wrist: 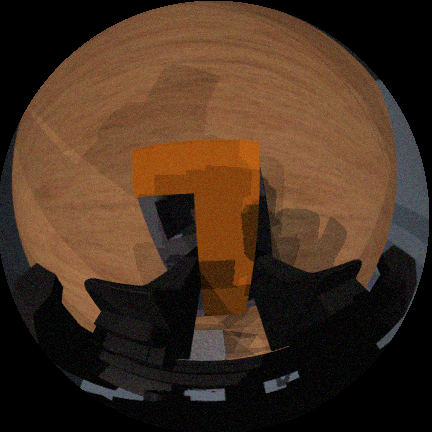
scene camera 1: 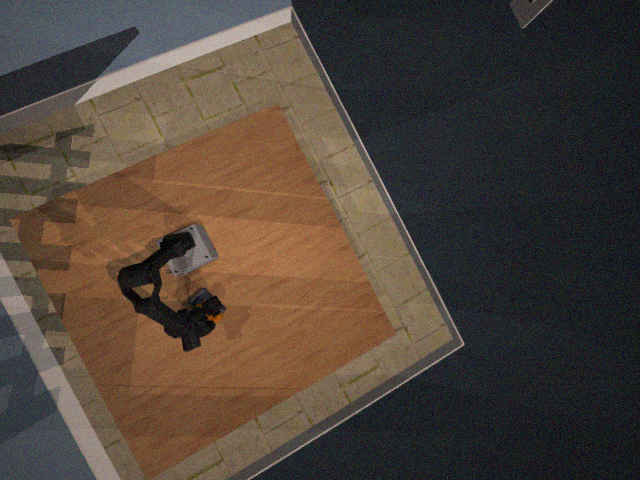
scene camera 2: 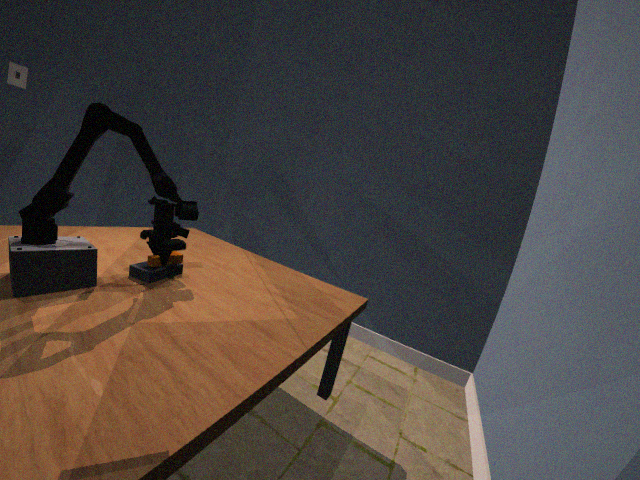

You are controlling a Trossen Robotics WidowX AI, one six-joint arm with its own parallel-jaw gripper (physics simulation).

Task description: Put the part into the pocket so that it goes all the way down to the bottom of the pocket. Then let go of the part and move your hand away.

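Pixels of known places: gripper, fingertip midpoint: (wrist: 221,249) (scene camera 1: 206,309) (scene camera 2: 161,264); arm's base, origin of the base link: (scene camera 1: 185,242) (scene camera 2: 38,241).
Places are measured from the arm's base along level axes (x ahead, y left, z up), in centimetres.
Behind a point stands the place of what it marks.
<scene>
The orange L-shaped part (scene camera 1: 216,316) {x 34.3, y -2.8, z -3.9 cm} (scene camera 2: 175,257) {x 34.2, y -7.5, z -4.5 cm} (wrist: 225,210) {x 33.7, y -6.0, z -3.8 cm} is between the fingers of my gripper (scene camera 2: 164,259) {x 30.0, y -6.5, z -6.8 cm} (wrist: 221,249) {x 30.0, y -6.5, z -6.8 cm}, which is shut on its long leg. The dark grey block with the pocket (scene camera 1: 199,296) {x 23.3, y -6.9, z -6.8 cm} (scene camera 2: 147,273) {x 23.6, y -12.4, z -7.3 cm} (wrist: 151,225) {x 31.5, y -1.2, z -6.9 cm} lies on the table under the part. In scene camera 2 the part shows above the block's rim, close over it; whether it touches the rim is too small to tell. In the wrist view the part covers much of the block, and dark pocket interior shows left of the long leg. The pocket's bottom under the part is hidden.
The arm's grey base box (scene camera 1: 202,253) {x 7.3, y 4.2, z -0.3 cm} (scene camera 2: 54,268) {x 2.4, y -10.0, z -4.3 cm} stands on the wooden table (scene camera 1: 268,248) {x 16.4, y 29.1, z -10.4 cm} (scene camera 2: 217,320) {x 30.1, y -41.0, z -10.5 cm} (wrist: 300,115) {x 44.3, y -14.8, z -10.5 cm}, a short way from the block. The table's edge and a leg (scene camera 2: 334,361) show in scene camera 2. Shadows cross the table.
</scene>
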